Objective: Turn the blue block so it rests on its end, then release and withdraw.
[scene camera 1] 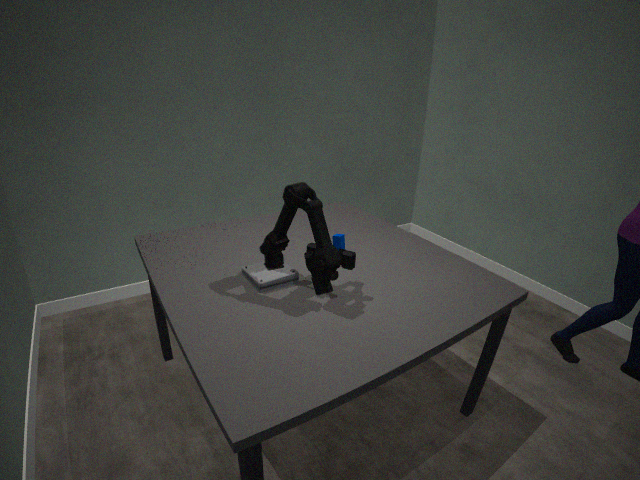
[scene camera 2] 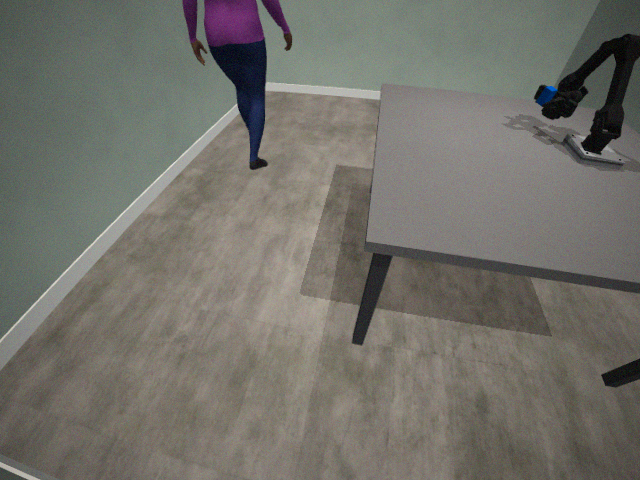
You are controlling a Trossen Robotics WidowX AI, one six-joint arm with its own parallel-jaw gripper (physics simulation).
Path:
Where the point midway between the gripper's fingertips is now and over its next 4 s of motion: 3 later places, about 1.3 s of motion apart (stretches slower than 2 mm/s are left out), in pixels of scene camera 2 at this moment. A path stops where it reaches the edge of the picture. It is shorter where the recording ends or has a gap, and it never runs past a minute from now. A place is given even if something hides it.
My gripper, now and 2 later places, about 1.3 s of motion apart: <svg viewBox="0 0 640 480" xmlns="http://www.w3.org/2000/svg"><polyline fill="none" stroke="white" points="539,103 532,115 539,102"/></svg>

